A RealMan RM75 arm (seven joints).
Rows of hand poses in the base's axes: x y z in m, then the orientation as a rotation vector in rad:
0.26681, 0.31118, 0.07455, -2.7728, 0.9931, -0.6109
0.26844, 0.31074, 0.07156, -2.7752, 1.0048, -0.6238
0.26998, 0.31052, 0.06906, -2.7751, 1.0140, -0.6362
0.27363, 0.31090, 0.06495, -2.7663, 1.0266, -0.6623
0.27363, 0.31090, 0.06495, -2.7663, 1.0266, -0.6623
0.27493, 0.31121, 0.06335, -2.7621, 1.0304, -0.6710
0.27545, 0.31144, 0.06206, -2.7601, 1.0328, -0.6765
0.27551, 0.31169, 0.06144, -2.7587, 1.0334, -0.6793
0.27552, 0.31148, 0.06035, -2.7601, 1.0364, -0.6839
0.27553, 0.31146, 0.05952, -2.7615, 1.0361, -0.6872
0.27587, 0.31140, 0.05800, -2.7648, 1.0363, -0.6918
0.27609, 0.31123, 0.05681, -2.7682, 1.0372, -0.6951
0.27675, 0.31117, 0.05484, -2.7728, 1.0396, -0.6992
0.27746, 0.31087, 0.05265, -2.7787, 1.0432, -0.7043
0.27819, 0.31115, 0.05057, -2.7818, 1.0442, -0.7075
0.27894, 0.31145, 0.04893, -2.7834, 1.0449, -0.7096
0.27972, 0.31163, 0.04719, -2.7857, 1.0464, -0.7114
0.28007, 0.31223, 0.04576, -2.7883, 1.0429, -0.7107
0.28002, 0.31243, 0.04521, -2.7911, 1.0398, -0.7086
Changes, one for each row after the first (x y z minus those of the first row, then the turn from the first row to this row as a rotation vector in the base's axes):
0.00163, -0.00044, -0.00299, -0.0090, -0.0043, -0.0089
0.00317, -0.00066, -0.00549, -0.0154, -0.0096, -0.0161
0.00682, -0.00028, -0.00960, -0.0206, -0.0255, -0.0271
0.00682, -0.00028, -0.00960, -0.0206, -0.0255, -0.0271
0.00812, 0.00003, -0.01120, -0.0212, -0.0314, -0.0306
0.00864, 0.00026, -0.01249, -0.0222, -0.0348, -0.0328
0.00870, 0.00051, -0.01311, -0.0223, -0.0369, -0.0335
0.00871, 0.00030, -0.01420, -0.0259, -0.0382, -0.0359
0.00872, 0.00028, -0.01503, -0.0284, -0.0394, -0.0359
0.00906, 0.00022, -0.01655, -0.0331, -0.0404, -0.0362
0.00928, 0.00005, -0.01774, -0.0375, -0.0405, -0.0370
0.00994, -0.00001, -0.01971, -0.0435, -0.0403, -0.0387
0.01065, -0.00031, -0.02190, -0.0513, -0.0399, -0.0413
0.01138, -0.00003, -0.02398, -0.0554, -0.0401, -0.0421
0.01213, 0.00027, -0.02562, -0.0577, -0.0403, -0.0426
0.01291, 0.00045, -0.02736, -0.0607, -0.0401, -0.0437
0.01326, 0.00105, -0.02879, -0.0620, -0.0391, -0.0412
0.01321, 0.00125, -0.02934, -0.0629, -0.0373, -0.0388

